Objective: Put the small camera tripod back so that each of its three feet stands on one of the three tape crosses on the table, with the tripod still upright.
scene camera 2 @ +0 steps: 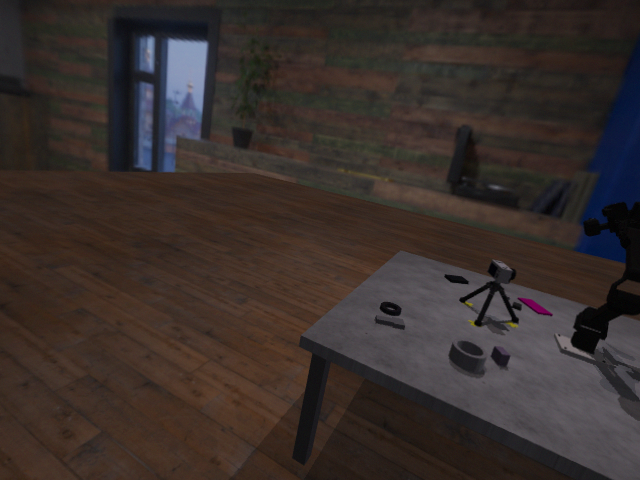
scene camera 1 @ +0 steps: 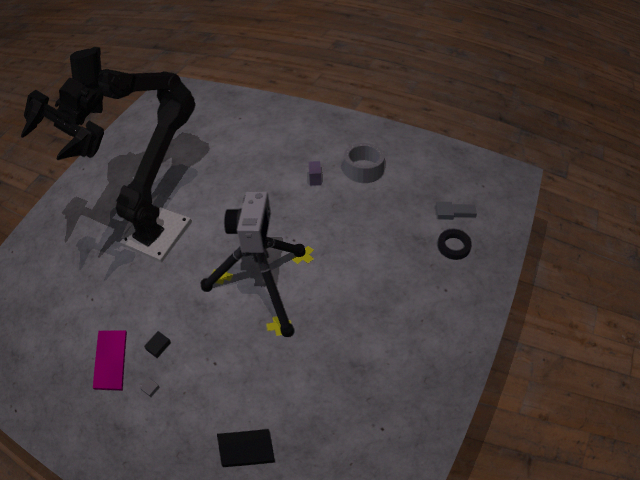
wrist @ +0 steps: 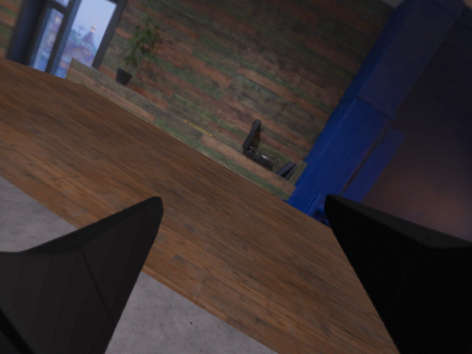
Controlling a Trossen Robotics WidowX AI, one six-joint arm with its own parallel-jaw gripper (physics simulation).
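Places are measured from the arm's base along level axes (x ahead, y left, z up), in metres.
Where they show: gripper, fingertip midpoint: (scene camera 2: pixel 603 215) (scene camera 1: pixel 39 146) (wrist: pixel 244 203); arm's base, link origin: (scene camera 2: pixel 582 347) (scene camera 1: pixel 148 233).
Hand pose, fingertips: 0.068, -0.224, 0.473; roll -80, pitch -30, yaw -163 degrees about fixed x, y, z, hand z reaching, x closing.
Observation:
Each offset is from my fingertips to the top centre of the thing, as dx, dy, dz. "spot": to the spot under its first point.
The small camera tripod {+0.235, +0.238, -0.251} (scene camera 1: pixel 273 291) (scene camera 2: pixel 494 286) stands upright on three spread black legs, with a light grey camera (scene camera 1: pixel 253 224) on top. In scene camera 1, its right foot {spot: +0.282, +0.361, -0.462} (scene camera 1: pixel 298 250) overlaps the upper left of one yellow cross {+0.284, +0.373, -0.486} (scene camera 1: pixel 305 257). Its front foot {spot: +0.374, +0.183, -0.471} (scene camera 1: pixel 287 330) is at the right edge of another cross {+0.346, +0.191, -0.486} (scene camera 1: pixel 271 326). Its left foot {spot: +0.165, +0.182, -0.468} (scene camera 1: pixel 206 285) lies to the lower left of the third cross {+0.165, +0.233, -0.486} (scene camera 1: pixel 224 277), which the leg partly hides. My gripper (scene camera 1: pixel 41 146) (wrist: pixel 244 203) is open and empty, raised at the far left, well away from the tripod.
A grey ring {+0.260, +0.684, -0.439} (scene camera 1: pixel 363 170) and purple block {+0.176, +0.590, -0.447} (scene camera 1: pixel 315 174) lie behind the tripod. A black ring {+0.564, +0.569, -0.471} (scene camera 1: pixel 454 252) and grey piece {+0.525, +0.670, -0.472} (scene camera 1: pixel 454 210) lie right. A magenta slab {+0.093, -0.098, -0.479} (scene camera 1: pixel 109 360), dark block {+0.163, +0.001, -0.472} (scene camera 1: pixel 157 344), small grey piece {+0.215, -0.092, -0.475} (scene camera 1: pixel 149 387) and black slab {+0.457, -0.085, -0.472} (scene camera 1: pixel 246 447) lie towards the front.

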